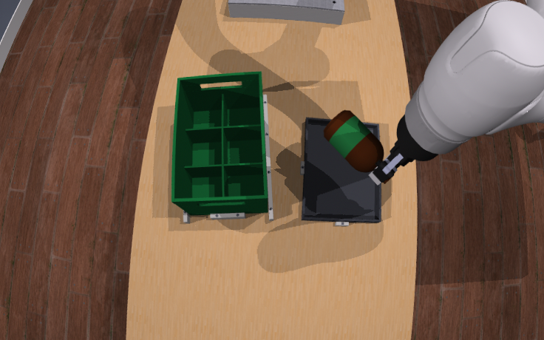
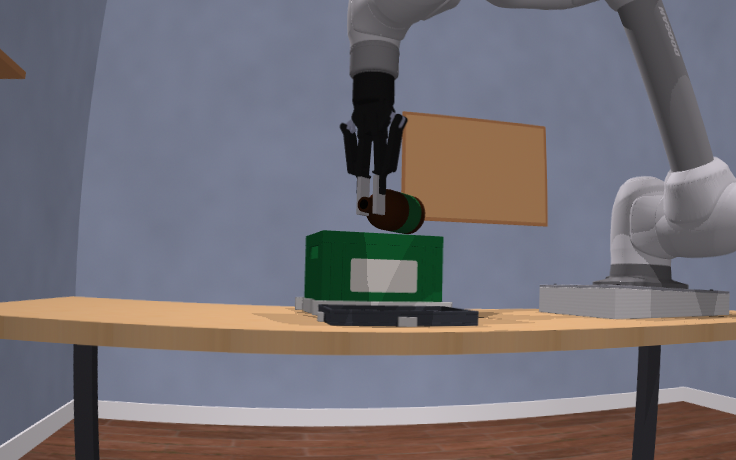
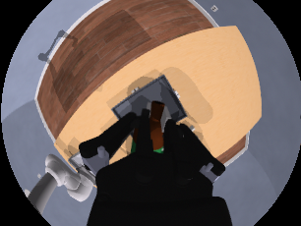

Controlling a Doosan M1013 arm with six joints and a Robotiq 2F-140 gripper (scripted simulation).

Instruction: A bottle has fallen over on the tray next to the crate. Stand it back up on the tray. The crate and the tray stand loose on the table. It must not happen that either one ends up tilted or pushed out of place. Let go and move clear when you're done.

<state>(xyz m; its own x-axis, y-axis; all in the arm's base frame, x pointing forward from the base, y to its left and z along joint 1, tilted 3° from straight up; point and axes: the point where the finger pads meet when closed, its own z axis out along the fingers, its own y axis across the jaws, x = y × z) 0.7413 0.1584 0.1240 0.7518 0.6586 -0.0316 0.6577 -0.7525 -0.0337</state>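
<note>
Now: hand 4 cm past the brown bottle, 4 cm to the left of it and 2 cm above it. Also, from my hand: dark tray (6 cm behind, 4 cm to the right, 21 cm below); green crate (9 cm behind, 32 cm to the right, 14 cm below).
</note>
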